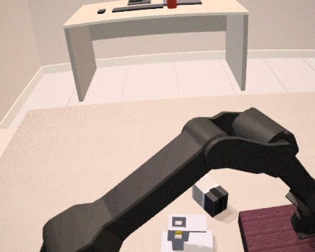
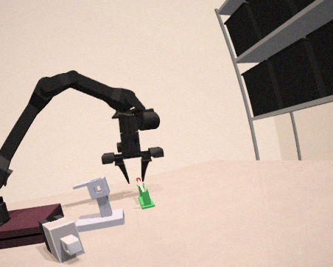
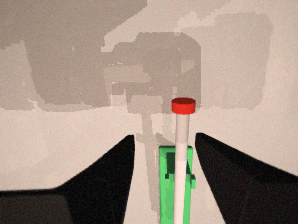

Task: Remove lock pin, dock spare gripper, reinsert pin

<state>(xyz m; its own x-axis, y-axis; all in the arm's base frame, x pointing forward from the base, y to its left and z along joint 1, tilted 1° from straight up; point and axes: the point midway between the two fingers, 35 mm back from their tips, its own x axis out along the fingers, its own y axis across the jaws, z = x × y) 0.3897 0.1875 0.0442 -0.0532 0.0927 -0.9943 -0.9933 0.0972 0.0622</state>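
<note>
Right now my gripper tip is 100 mm to the left of the green bracket and 20 mm above it. The rest, counted from my gripper tip: spare gripper (180 mm behind, 340 mm to the right, 20 mm below); then grey mount (120 mm behind, 200 mm to the right, 10 mm above).
</note>
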